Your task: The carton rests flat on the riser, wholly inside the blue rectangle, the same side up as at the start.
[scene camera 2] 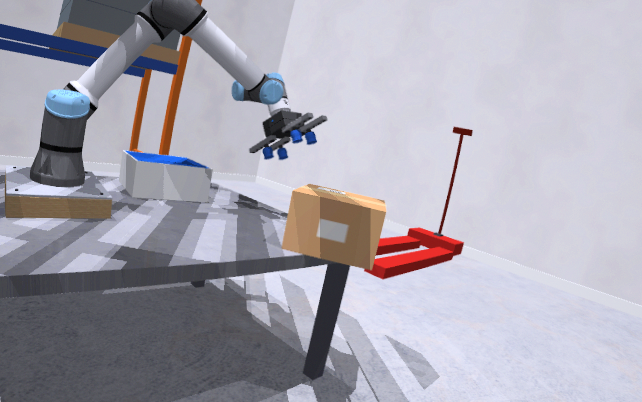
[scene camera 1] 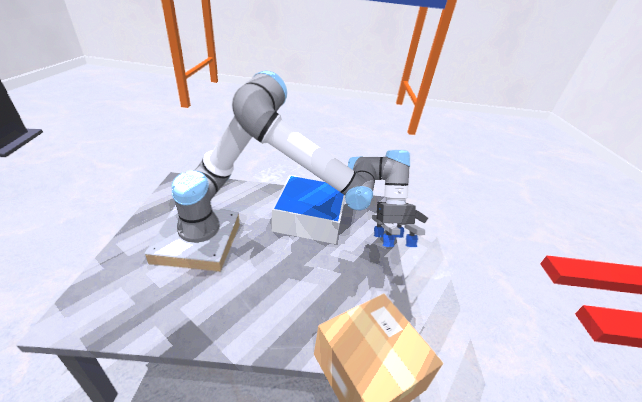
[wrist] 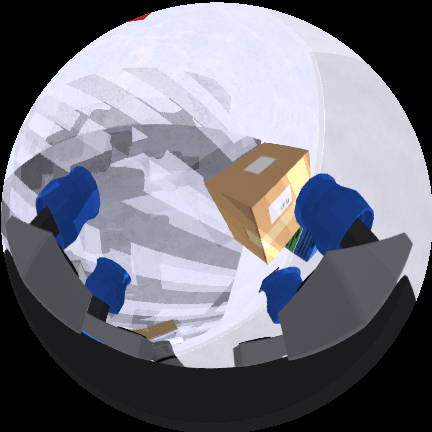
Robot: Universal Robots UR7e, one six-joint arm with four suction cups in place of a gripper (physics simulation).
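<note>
The brown carton (scene camera 1: 375, 350) (scene camera 2: 335, 205) (wrist: 255, 187) stands at the table's near right corner in the first scene view, with a white label on its top and one on a side. In the second scene view it reaches past the table's corner. The riser (scene camera 1: 305, 228) (scene camera 2: 170, 185) is a pale box at the back of the table; its blue rectangle (scene camera 1: 300, 192) (scene camera 2: 155, 158) covers the top and bears nothing. My gripper (scene camera 1: 395, 237) (scene camera 2: 289, 145) (wrist: 200, 250) is open: its four blue suction cups hold nothing. It hangs in the air, higher than the carton and behind it, apart from it.
The grey table (scene camera 1: 150, 320) (scene camera 2: 200, 235) (wrist: 175, 220) bears my arm's base plate (scene camera 1: 182, 262) (scene camera 2: 57, 206) at the left. A red pallet jack (scene camera 1: 595, 272) (scene camera 2: 415, 260) stands beyond the table's right side. An orange-legged rack (scene camera 1: 177, 55) (scene camera 2: 174, 105) stands behind.
</note>
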